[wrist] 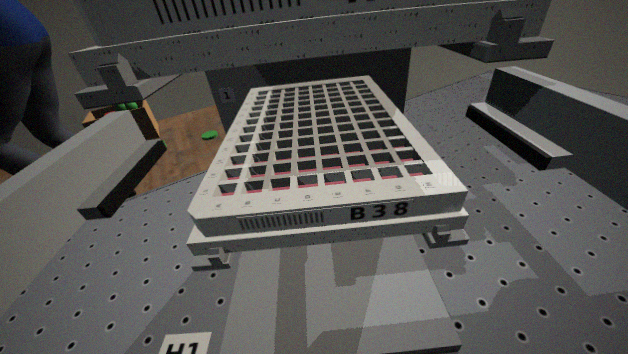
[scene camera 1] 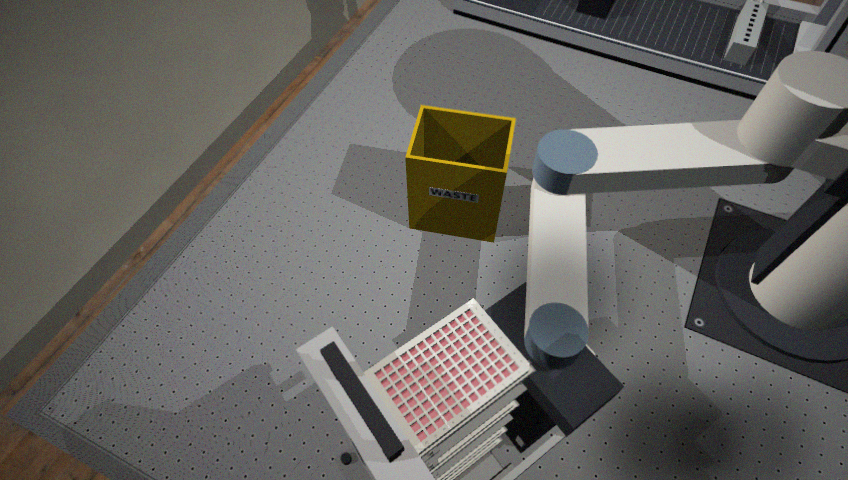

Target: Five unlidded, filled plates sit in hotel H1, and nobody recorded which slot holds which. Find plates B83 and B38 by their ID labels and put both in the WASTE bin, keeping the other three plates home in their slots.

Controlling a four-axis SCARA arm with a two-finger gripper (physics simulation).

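Places are measured from the arm's base along level axes (x ahead, y left, z up), in centimetres.
Where they show: gripper, fingertip midpoint: [wrist: 312, 109]; arm's base, link origin: [scene camera 1: 790, 294].
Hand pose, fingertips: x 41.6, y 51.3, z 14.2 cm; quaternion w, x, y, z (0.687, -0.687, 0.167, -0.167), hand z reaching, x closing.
Note:
Things, the pixels of their top centre, and the offset from my fingertips. "spot": a spot on its surface instead. Level surfaces: height alone.
- Plate B38, top centre: [wrist: 313, 117] dx +0.4, dy +0.7, dz -0.7 cm
- Hotel H1, surface spot: [scene camera 1: 316, 346] spot: dx +10.2, dy +5.1, dz +30.2 cm
- yellow WASTE bin, top centre: [scene camera 1: 461, 137] dx +17.1, dy -41.5, dz +7.0 cm
- ribbed dark deck, surface height: dz -8.0 cm
- H1 sign, surface spot: [wrist: 185, 345] spot: dx -10.6, dy +0.7, dz -12.9 cm
- perforated table, surface height: dz -12.9 cm
Plate B38 [wrist: 310, 216] rests level on the ledges of the lowest visible slot, beside a small tag "1"; its label faces the wrist camera. My gripper [wrist: 312, 109] is open and empty, with one finger out to each side of B38 and wide gaps between. Above B38, the front of another plate [wrist: 225, 11] is cut off by the view's edge, so its ID is unreadable. Hotel H1 [scene camera 1: 316, 346] holds a stack; its top plate [scene camera 1: 449, 371] shows pink wells. Plate B83 cannot be identified in either view. The yellow WASTE bin [scene camera 1: 452, 220] stands upright, with no plate visible inside.
The arm's forearm [scene camera 1: 556, 249] reaches from near the bin to the hotel's open side. The robot's base plate [scene camera 1: 705, 297] is at the right. A ribbed dark deck [scene camera 1: 672, 44] lies at the top right. An "H1" sign [wrist: 185, 345] is on the perforated table [wrist: 165, 310].

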